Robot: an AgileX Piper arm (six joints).
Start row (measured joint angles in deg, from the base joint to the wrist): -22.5, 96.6, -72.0, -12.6, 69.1, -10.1
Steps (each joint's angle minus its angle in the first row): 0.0, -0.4, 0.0, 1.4, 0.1, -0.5; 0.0, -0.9, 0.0, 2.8, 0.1, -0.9; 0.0, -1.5, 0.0, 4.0, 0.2, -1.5; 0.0, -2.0, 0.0, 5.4, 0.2, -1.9; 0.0, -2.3, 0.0, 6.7, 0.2, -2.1; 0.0, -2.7, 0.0, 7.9, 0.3, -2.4; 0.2, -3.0, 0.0, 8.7, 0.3, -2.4; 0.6, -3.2, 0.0, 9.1, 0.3, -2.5; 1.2, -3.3, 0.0, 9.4, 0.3, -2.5; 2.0, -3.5, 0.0, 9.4, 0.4, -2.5; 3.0, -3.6, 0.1, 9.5, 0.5, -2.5
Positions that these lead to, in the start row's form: -22.5, 96.2, -72.0, -11.2, 69.2, -10.6; -22.5, 95.7, -72.0, -9.8, 69.2, -11.0; -22.5, 95.1, -72.0, -8.6, 69.3, -11.6; -22.5, 94.6, -72.0, -7.2, 69.3, -12.0; -22.5, 94.3, -72.0, -5.9, 69.3, -12.2; -22.5, 93.9, -72.0, -4.7, 69.4, -12.5; -22.3, 93.6, -72.0, -3.9, 69.4, -12.5; -21.9, 93.4, -72.0, -3.5, 69.4, -12.6; -21.3, 93.3, -72.0, -3.2, 69.4, -12.6; -20.5, 93.1, -72.0, -3.2, 69.5, -12.6; -19.5, 93.0, -71.9, -3.1, 69.6, -12.6
